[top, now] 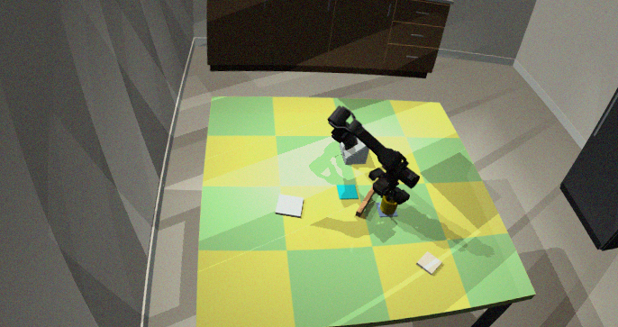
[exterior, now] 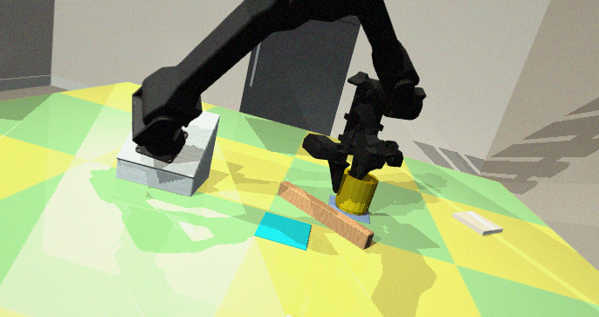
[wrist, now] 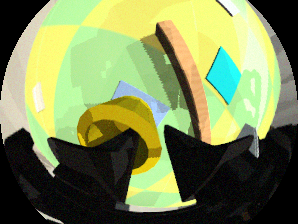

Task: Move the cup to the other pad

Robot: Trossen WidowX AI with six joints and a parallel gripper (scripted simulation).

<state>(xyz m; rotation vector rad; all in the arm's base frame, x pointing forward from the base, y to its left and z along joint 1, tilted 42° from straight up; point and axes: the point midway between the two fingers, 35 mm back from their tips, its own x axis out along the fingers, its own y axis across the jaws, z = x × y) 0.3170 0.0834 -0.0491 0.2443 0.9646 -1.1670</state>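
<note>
The pale blue pad is 2 cm ahead of my gripper tip, 1 cm to the left of it and 4 cm below it. The rest, counted from my gripper tip: yellow cup 2 cm ahead, 1 cm to the left; cyan pad 8 cm behind, 14 cm to the right, 4 cm below; wooden bar 3 cm behind, 6 cm to the right, 3 cm below.
</note>
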